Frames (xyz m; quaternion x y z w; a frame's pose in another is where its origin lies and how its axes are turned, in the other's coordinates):
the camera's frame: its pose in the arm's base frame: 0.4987 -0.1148 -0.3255 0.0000 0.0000 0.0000 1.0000
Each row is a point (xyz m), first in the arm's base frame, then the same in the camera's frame.
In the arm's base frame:
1: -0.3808 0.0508 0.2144
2: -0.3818 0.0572 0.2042
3: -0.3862 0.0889 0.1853
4: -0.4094 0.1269 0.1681
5: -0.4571 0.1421 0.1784
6: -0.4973 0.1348 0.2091
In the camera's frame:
1: -0.8795 0.1656 0.5399
2: -0.8805 0.1720 0.5297
3: -0.8849 0.2037 0.5108
4: -0.9081 0.2417 0.4936
5: -0.9558 0.2569 0.5039
6: -0.9960 0.2496 0.5346

